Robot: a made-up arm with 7 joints.
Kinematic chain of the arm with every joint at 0, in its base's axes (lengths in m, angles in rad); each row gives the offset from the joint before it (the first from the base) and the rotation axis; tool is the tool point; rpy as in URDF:
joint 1: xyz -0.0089 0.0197 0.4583 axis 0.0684 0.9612 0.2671
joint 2: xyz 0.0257 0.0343 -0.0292 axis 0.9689 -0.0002 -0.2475
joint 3: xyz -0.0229 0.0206 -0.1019 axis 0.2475 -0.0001 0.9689
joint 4: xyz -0.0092 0.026 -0.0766 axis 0.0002 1 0
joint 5: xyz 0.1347 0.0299 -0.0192 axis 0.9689 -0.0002 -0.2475
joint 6: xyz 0.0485 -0.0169 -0.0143 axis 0.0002 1 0
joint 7: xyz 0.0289 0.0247 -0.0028 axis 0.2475 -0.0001 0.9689
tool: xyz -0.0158 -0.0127 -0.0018 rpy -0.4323 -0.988 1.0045
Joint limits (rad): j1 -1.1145..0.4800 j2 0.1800..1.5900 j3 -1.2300..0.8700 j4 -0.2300..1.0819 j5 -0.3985..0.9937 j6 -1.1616..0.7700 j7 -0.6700..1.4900
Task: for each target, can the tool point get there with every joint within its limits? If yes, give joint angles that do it. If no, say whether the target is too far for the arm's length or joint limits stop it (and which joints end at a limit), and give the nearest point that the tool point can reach.
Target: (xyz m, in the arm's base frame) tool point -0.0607 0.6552 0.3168
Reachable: no: too far | nearest point -0.0436 0.4570 0.3536 | short by 0.202 m
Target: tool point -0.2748 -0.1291 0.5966
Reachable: no: joint limits stop it (at a limit: joint 1, joint 2, joint 3, joint 4, joint 5, joint 6, joint 7) | nearest point -0.0397 0.1312 0.6807 | short by 0.361 m
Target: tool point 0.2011 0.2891 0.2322
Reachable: yes | joints -0.2732 0.9571 -0.6042 0.9123 -0.1225 -0.7157 0.0567
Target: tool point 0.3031 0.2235 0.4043
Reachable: yes | joints -0.5191 1.0111 -0.1791 0.2631 0.3161 0.1333 0.8655
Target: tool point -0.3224 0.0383 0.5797
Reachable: no: joint limits stop it (at a limit: joint 1, joint 2, joint 3, joint 4, joint 5, joint 6, joint 7) | nearest point -0.0397 0.1312 0.6807 | short by 0.314 m
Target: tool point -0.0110 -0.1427 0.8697
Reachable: no: joint limits stop it (at a limit: joint 1, joint 2, joint 4, joint 5, joint 7) | nearest point 0.0507 0.1093 0.7122 | short by 0.304 m
